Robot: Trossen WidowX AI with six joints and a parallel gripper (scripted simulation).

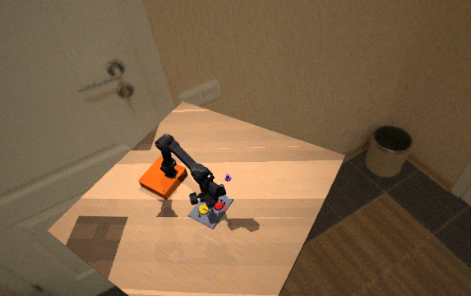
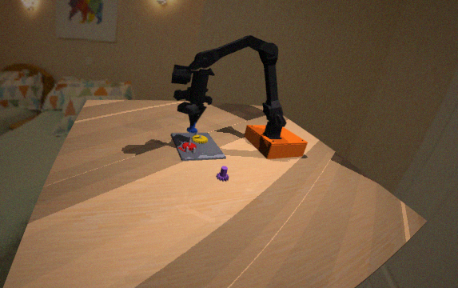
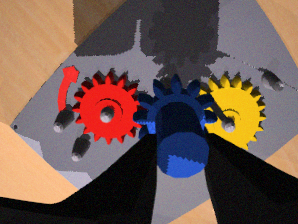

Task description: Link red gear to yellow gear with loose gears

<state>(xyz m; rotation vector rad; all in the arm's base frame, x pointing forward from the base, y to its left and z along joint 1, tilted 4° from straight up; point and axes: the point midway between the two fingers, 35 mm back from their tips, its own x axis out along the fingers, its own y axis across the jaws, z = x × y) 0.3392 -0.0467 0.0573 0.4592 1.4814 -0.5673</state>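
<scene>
Right now my gripper tip is 1 cm short of the red gear, 4 cm to the right of it and 7 cm above it. Also, from my gripper tip: yellow gear 4 cm behind, 2 cm to the right, 7 cm below; then purple gear 6 cm behind, 23 cm to the left, 7 cm below; then blue gear 1 cm below.
</scene>
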